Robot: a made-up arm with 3 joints. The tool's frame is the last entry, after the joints.
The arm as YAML. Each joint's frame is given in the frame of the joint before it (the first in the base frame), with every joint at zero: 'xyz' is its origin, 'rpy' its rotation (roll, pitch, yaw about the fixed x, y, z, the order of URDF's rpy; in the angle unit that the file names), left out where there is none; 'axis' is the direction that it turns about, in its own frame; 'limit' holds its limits. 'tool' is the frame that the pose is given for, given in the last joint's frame.
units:
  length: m
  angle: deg
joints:
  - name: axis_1
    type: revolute
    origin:
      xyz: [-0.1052, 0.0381, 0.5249]
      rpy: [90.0, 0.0, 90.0]
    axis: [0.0, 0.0, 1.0]
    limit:
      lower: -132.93
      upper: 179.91
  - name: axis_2
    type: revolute
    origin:
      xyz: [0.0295, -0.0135, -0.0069]
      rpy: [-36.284, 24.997, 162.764]
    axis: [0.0, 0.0, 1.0]
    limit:
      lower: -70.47
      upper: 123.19
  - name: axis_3
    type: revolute
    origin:
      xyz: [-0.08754, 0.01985, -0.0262]
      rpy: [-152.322, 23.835, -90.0]
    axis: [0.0, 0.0, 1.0]
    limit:
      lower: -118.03
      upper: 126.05
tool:
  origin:
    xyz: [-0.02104, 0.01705, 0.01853]
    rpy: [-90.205, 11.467, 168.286]
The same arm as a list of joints. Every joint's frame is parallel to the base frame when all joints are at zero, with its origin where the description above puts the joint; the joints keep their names.
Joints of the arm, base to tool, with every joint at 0 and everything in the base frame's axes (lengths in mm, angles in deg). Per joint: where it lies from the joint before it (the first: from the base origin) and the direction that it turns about. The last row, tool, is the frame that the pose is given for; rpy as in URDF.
axis_1: xyz -105.2 38.1 524.9 axis 1 0 0
axis_2: xyz -6.9 29.5 -13.5 axis 0.730581 -0.500687 -0.464288
axis_3: xyz 7.2 88.9 -28.1 axis -0.980032 0.0035 0.198807
tool: xyz -22.9 12.5 -19.9 rpy 90 90 0
Joint limits (deg, base to tool): -132.93..179.91 -70.47..123.19 -118.03..126.05

